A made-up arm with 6 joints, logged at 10 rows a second.
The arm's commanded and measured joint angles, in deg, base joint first. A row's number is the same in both.
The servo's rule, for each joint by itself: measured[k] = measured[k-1] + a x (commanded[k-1-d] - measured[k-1]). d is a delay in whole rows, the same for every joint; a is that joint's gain. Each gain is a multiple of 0.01, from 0.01 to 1. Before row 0 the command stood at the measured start. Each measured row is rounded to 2 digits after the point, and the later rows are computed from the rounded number. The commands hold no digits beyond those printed.
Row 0, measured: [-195.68, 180.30, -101.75, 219.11, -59.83, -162.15]
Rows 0 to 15, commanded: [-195.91, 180.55, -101.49, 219.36, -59.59, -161.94]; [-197.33, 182.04, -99.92, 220.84, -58.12, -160.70]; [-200.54, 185.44, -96.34, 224.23, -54.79, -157.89]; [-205.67, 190.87, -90.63, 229.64, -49.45, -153.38]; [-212.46, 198.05, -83.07, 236.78, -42.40, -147.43]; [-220.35, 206.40, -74.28, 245.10, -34.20, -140.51]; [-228.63, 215.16, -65.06, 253.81, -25.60, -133.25]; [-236.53, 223.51, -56.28, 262.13, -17.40, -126.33]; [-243.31, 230.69, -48.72, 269.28, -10.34, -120.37]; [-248.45, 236.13, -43.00, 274.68, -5.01, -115.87]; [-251.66, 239.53, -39.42, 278.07, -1.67, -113.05]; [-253.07, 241.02, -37.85, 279.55, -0.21, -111.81]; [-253.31, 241.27, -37.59, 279.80, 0.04, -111.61]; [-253.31, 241.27, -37.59, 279.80, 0.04, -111.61]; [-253.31, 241.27, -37.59, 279.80, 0.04, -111.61]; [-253.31, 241.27, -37.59, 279.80, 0.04, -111.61]
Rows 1 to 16, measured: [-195.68, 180.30, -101.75, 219.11, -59.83, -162.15]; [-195.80, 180.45, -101.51, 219.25, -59.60, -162.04]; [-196.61, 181.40, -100.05, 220.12, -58.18, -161.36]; [-198.69, 183.82, -96.64, 222.38, -54.93, -159.59]; [-202.39, 188.05, -91.11, 226.37, -49.67, -156.42]; [-207.73, 194.05, -83.71, 232.10, -42.69, -151.84]; [-214.42, 201.46, -75.03, 239.25, -34.54, -146.06]; [-221.95, 209.68, -65.86, 247.26, -25.96, -139.53]; [-229.68, 217.98, -57.05, 255.44, -17.74, -132.80]; [-236.90, 225.61, -49.39, 263.05, -10.64, -126.46]; [-243.02, 231.92, -43.51, 269.45, -5.24, -121.06]; [-247.60, 236.49, -39.75, 274.19, -1.81, -116.97]; [-250.50, 239.21, -38.00, 277.14, -0.27, -114.34]; [-251.99, 240.45, -37.62, 278.60, 0.03, -112.95]; [-252.69, 240.94, -37.59, 279.26, 0.04, -112.27]; [-253.02, 241.14, -37.59, 279.56, 0.04, -111.93]
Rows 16 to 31, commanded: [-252.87, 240.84, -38.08, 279.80, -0.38, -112.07]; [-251.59, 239.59, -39.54, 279.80, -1.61, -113.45]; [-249.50, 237.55, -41.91, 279.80, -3.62, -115.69]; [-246.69, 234.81, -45.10, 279.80, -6.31, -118.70]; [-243.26, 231.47, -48.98, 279.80, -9.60, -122.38]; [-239.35, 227.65, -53.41, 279.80, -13.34, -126.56]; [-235.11, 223.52, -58.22, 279.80, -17.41, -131.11]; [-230.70, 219.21, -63.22, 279.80, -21.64, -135.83]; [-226.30, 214.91, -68.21, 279.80, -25.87, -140.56]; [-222.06, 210.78, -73.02, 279.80, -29.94, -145.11]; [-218.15, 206.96, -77.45, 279.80, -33.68, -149.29]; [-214.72, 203.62, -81.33, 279.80, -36.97, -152.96]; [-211.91, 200.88, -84.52, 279.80, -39.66, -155.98]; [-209.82, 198.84, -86.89, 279.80, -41.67, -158.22]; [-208.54, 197.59, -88.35, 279.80, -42.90, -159.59]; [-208.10, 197.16, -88.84, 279.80, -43.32, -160.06]
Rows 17 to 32, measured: [-253.17, 241.22, -37.59, 279.69, 0.04, -111.77]; [-253.01, 240.99, -38.04, 279.75, -0.36, -111.92]; [-252.26, 240.15, -39.42, 279.78, -1.56, -112.70]; [-250.80, 238.59, -41.71, 279.79, -3.54, -114.22]; [-248.62, 236.32, -44.83, 279.80, -6.20, -116.50]; [-245.78, 233.41, -48.65, 279.80, -9.46, -119.50]; [-242.37, 229.95, -53.03, 279.80, -13.18, -123.10]; [-238.52, 226.09, -57.80, 279.80, -17.24, -127.19]; [-234.38, 221.96, -62.79, 279.80, -21.46, -131.60]; [-230.10, 217.73, -67.78, 279.80, -25.69, -136.17]; [-225.84, 213.56, -72.60, 279.80, -29.77, -140.73]; [-221.76, 209.60, -77.06, 279.80, -33.52, -145.10]; [-218.03, 206.01, -80.99, 279.80, -36.83, -149.11]; [-214.79, 202.93, -84.24, 279.80, -39.55, -152.61]; [-212.16, 200.48, -86.68, 279.80, -41.59, -155.47]; [-210.24, 198.75, -88.22, 279.80, -42.85, -157.57]
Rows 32 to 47, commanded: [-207.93, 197.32, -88.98, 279.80, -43.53, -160.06]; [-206.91, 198.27, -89.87, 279.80, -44.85, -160.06]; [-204.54, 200.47, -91.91, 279.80, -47.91, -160.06]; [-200.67, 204.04, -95.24, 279.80, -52.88, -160.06]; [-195.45, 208.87, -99.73, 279.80, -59.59, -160.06]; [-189.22, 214.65, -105.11, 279.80, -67.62, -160.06]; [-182.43, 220.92, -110.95, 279.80, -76.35, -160.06]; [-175.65, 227.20, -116.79, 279.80, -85.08, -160.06]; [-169.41, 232.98, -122.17, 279.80, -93.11, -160.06]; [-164.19, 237.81, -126.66, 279.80, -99.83, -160.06]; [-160.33, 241.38, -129.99, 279.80, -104.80, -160.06]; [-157.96, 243.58, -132.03, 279.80, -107.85, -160.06]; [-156.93, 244.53, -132.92, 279.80, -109.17, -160.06]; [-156.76, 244.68, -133.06, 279.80, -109.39, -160.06]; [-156.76, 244.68, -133.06, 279.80, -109.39, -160.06]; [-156.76, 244.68, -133.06, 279.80, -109.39, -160.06]
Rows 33 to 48, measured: [-209.11, 197.80, -88.79, 279.80, -43.30, -158.84]; [-208.48, 197.51, -88.96, 279.80, -43.52, -159.46]; [-207.65, 197.97, -89.80, 279.80, -44.80, -159.77]; [-206.00, 199.47, -91.74, 279.80, -47.79, -159.92]; [-203.18, 202.21, -94.96, 279.80, -52.68, -159.99]; [-199.08, 206.21, -99.35, 279.80, -59.31, -160.03]; [-193.85, 211.27, -104.65, 279.80, -67.29, -160.05]; [-187.80, 217.06, -110.45, 279.80, -75.99, -160.06]; [-181.36, 223.14, -116.28, 279.80, -84.72, -160.06]; [-175.03, 229.04, -121.70, 279.80, -92.77, -160.06]; [-169.28, 234.30, -126.26, 279.80, -99.55, -160.06]; [-164.54, 238.55, -129.69, 279.80, -104.59, -160.06]; [-161.05, 241.57, -131.84, 279.80, -107.72, -160.06]; [-158.87, 243.35, -132.83, 279.80, -109.11, -160.06]; [-157.75, 244.15, -133.04, 279.80, -109.38, -160.06]; [-157.23, 244.47, -133.06, 279.80, -109.39, -160.06]
